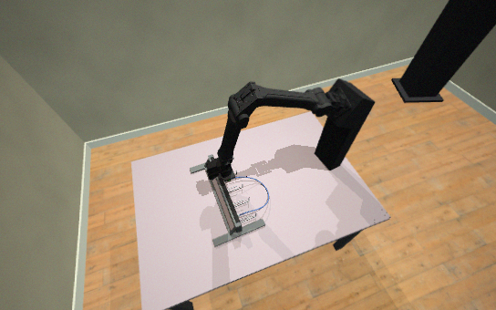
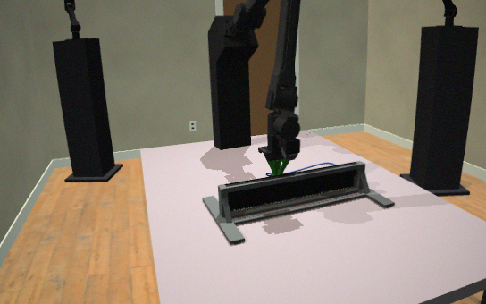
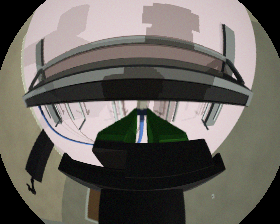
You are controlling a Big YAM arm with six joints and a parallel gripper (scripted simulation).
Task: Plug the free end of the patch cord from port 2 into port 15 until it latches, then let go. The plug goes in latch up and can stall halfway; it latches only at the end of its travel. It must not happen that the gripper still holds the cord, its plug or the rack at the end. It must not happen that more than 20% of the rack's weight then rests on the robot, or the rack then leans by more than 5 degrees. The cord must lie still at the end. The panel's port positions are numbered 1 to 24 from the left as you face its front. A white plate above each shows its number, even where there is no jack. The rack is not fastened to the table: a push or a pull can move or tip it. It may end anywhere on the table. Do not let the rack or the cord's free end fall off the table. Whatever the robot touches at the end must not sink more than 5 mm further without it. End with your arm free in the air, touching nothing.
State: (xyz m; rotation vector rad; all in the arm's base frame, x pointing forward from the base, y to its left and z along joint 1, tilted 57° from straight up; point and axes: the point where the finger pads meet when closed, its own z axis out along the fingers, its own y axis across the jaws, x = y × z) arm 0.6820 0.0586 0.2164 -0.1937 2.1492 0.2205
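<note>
Now: the plug 2 cm ahead of my hand and 1 cm to the left of it.
</note>
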